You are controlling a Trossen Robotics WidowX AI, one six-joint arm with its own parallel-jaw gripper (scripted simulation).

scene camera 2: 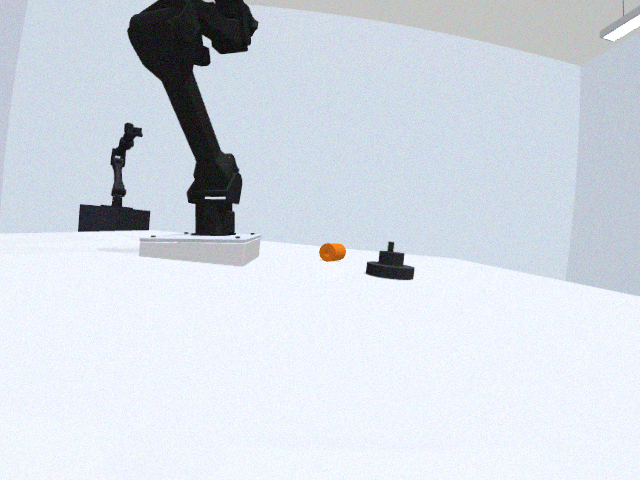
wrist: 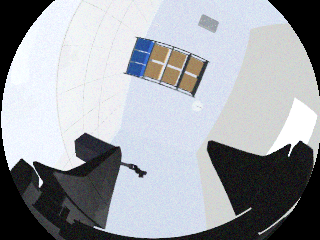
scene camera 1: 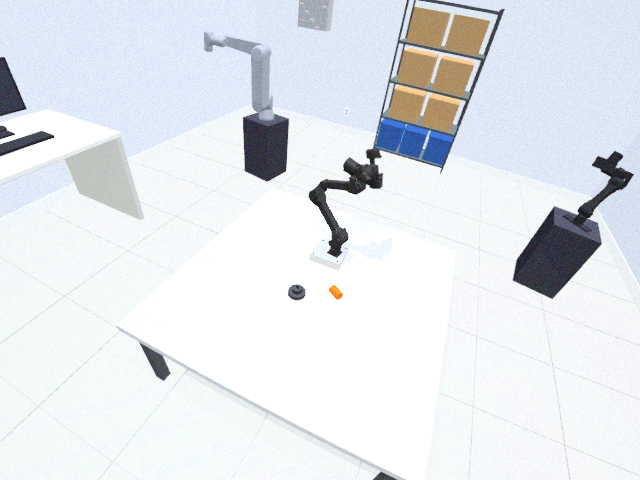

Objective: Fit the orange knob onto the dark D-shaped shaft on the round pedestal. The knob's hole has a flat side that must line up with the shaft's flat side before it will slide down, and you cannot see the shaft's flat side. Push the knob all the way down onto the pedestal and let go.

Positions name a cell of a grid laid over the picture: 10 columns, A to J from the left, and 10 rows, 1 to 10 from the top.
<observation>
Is my gripper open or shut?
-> Open.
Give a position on a round dark pedestal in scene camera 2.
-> At G6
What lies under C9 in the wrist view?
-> My gripper.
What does my gripper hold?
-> Nothing.
</observation>
